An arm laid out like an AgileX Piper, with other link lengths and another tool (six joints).
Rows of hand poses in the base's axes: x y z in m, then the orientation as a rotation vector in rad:
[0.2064, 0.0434, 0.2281, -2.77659, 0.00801, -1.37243]
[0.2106, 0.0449, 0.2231, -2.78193, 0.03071, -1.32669]
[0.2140, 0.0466, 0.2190, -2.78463, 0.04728, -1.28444]
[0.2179, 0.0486, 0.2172, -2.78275, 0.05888, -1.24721]
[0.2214, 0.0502, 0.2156, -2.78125, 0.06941, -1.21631]
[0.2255, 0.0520, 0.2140, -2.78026, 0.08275, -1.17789]
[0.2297, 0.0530, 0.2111, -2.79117, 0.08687, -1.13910]
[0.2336, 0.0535, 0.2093, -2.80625, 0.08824, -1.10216]
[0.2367, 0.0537, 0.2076, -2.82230, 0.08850, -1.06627]
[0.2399, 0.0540, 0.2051, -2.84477, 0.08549, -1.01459]
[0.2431, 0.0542, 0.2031, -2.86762, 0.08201, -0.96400]
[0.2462, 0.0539, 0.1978, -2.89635, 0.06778, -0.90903]
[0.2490, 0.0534, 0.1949, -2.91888, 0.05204, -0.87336]
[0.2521, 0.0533, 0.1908, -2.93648, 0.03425, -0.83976]
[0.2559, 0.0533, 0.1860, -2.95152, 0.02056, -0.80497]
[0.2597, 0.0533, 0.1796, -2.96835, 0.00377, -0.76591]
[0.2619, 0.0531, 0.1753, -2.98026, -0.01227, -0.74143]
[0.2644, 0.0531, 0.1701, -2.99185, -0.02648, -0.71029]
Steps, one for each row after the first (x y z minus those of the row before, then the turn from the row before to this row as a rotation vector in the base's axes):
[0.0042, 0.0015, -0.0050, 0.01981, 0.02841, -0.00596]
[0.0034, 0.0017, -0.0041, 0.01840, 0.02577, -0.00245]
[0.0039, 0.0020, -0.0018, 0.01859, 0.02164, 0.00091]
[0.0035, 0.0016, -0.0016, 0.01535, 0.01818, 0.00001]
[0.0041, 0.0018, -0.0016, 0.01808, 0.02308, -0.00065]
[0.0042, 0.0010, -0.0029, 0.00548, 0.02644, 0.00100]
[0.0039, 0.0005, -0.0018, 0.00014, 0.02641, 0.00087]
[0.0031, 0.0002, -0.0017, -0.00177, 0.02598, 0.00091]
[0.0032, 0.0003, -0.0025, -0.00348, 0.03707, 0.00331]
[0.0032, 0.0002, -0.0020, -0.00519, 0.03642, 0.00300]
[0.0031, -0.0003, -0.0053, -0.01219, 0.03994, 0.00839]
[0.0028, -0.0005, -0.0029, -0.01326, 0.02638, 0.00827]
[0.0031, -0.0001, -0.0041, -0.01019, 0.02390, 0.01037]
[0.0038, 0.0000, -0.0048, -0.00730, 0.02419, 0.00835]
[0.0038, 0.0000, -0.0064, -0.00896, 0.02702, 0.01009]
[0.0022, -0.0002, -0.0043, -0.00813, 0.01696, 0.00936]
[0.0025, 0.0000, -0.0052, -0.00636, 0.02111, 0.00870]

